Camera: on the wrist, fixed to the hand. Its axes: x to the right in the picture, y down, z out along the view.
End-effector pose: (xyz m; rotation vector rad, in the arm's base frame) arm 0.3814 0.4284 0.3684 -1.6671 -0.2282 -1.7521
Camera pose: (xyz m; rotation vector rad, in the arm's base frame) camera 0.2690 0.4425 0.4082 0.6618 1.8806 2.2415
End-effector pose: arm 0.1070 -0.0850 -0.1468 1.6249 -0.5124 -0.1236
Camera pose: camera 0.1798 -0.0212 -0.2178 2.1673 1.0812 -0.9772
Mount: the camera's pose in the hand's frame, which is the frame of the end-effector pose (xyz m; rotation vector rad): 0.0241 -0.0893 -0.0766 0.5280 0.2392 -1.5530
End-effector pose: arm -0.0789 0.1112 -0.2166 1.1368 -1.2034 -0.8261
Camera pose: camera 0.0080 0.0819 -0.2942 2.5700 -0.0941 -1.4257
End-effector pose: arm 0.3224 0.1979 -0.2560 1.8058 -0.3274 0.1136
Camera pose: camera 0.3778 0.2877 -0.3134 2.0497 1.3967 -0.7235
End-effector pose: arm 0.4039 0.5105 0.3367 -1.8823 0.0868 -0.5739
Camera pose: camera 0.3736 0.4710 0.4460 -1.0367 -1.3304 -1.6254
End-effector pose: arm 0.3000 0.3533 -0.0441 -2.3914 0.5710 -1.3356
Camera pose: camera 0.2614 0.4106 0.0542 1.9010 1.6554 1.7623
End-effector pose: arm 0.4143 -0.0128 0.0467 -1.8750 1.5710 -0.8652
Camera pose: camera 0.4157 -0.0211 0.1665 -2.3435 -0.4028 -1.8573
